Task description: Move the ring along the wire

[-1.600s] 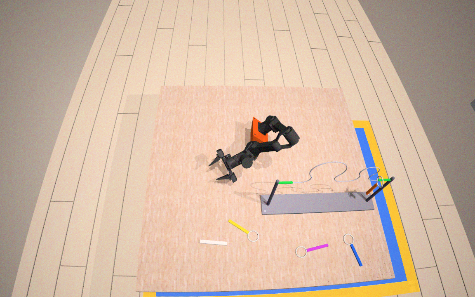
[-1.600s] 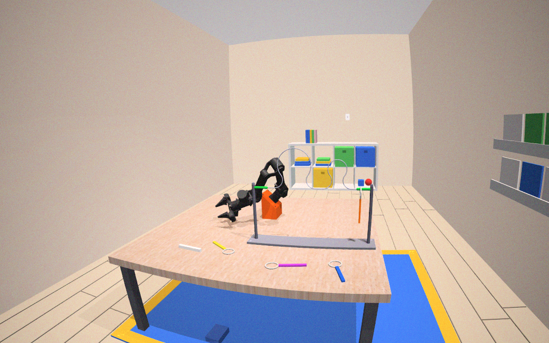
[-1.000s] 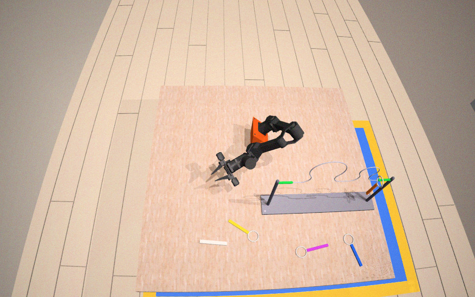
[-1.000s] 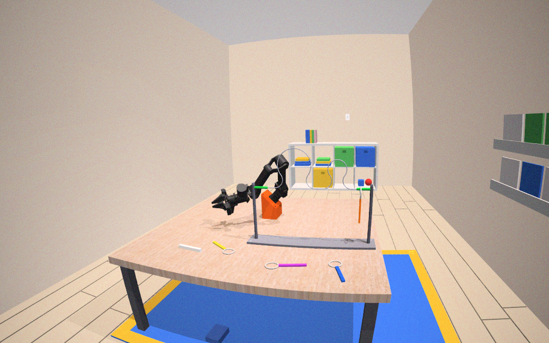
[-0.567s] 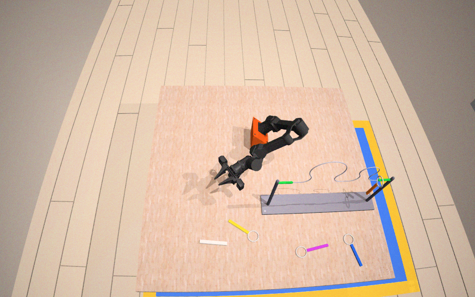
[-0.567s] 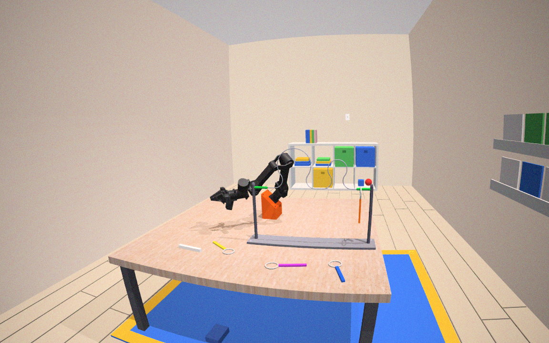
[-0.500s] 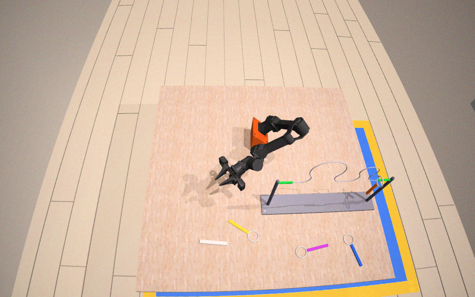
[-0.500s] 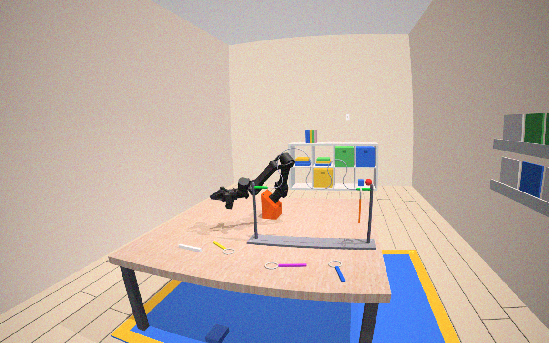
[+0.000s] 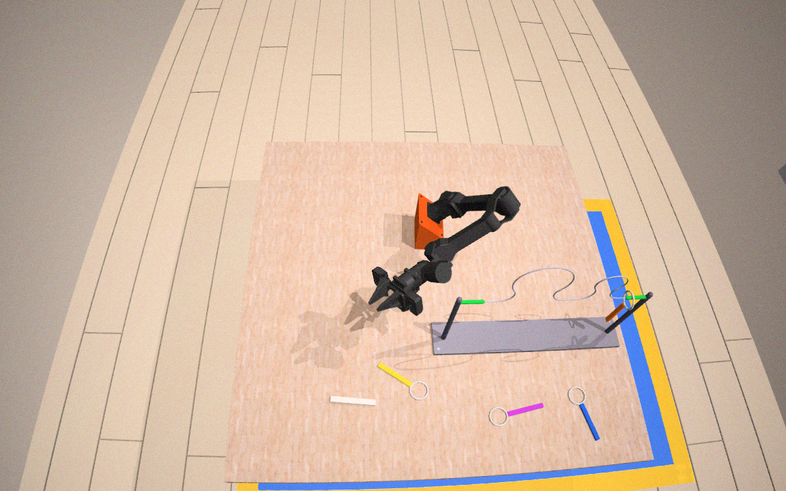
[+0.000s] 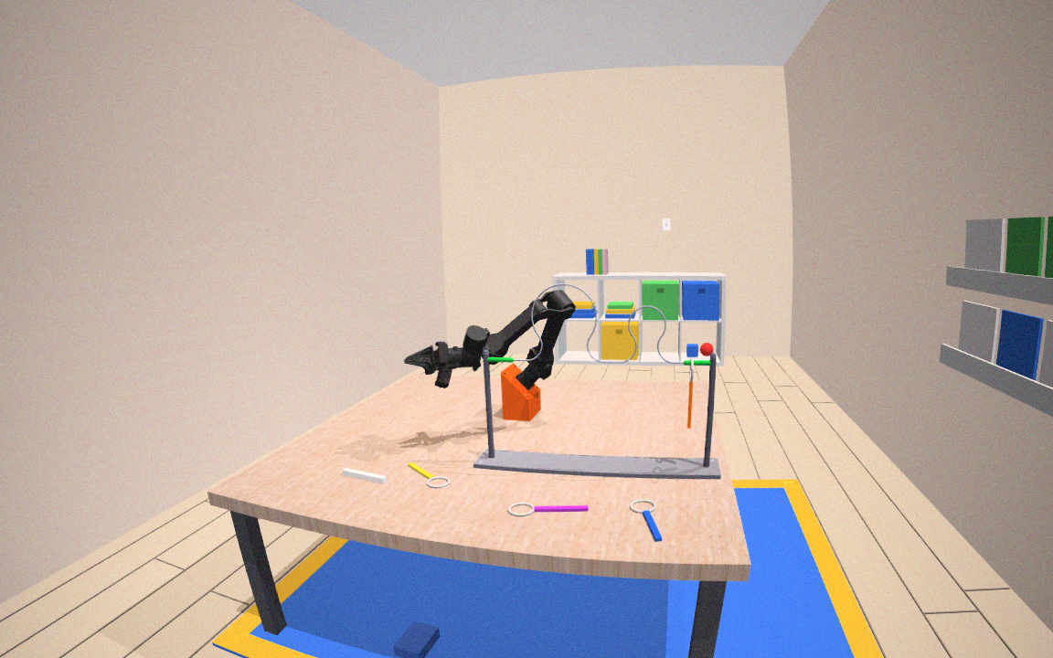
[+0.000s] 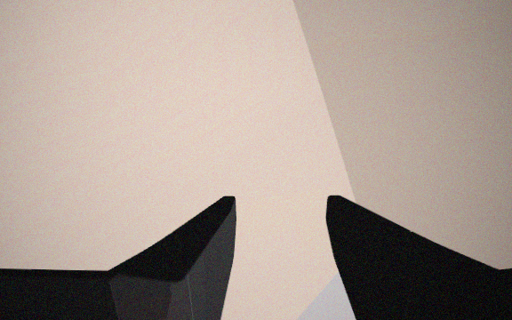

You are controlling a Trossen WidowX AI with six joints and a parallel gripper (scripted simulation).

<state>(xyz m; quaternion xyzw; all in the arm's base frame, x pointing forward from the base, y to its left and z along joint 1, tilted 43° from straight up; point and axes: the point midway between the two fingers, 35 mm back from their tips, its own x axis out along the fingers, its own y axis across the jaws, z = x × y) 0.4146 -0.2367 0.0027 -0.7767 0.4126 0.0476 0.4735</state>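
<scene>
Now: the orange-handled ring 75 cm to the left of my gripper tip, 6 cm below it and 5 cm behind it. From my gripper tip the other things lie so: magenta-handled ring: 44 cm to the left, 27 cm below, 22 cm ahead; then white bar: 27 cm below, 19 cm ahead, 5 cm to the right; then yellow-handled ring: 27 cm below, 13 cm ahead, 11 cm to the left.
</scene>
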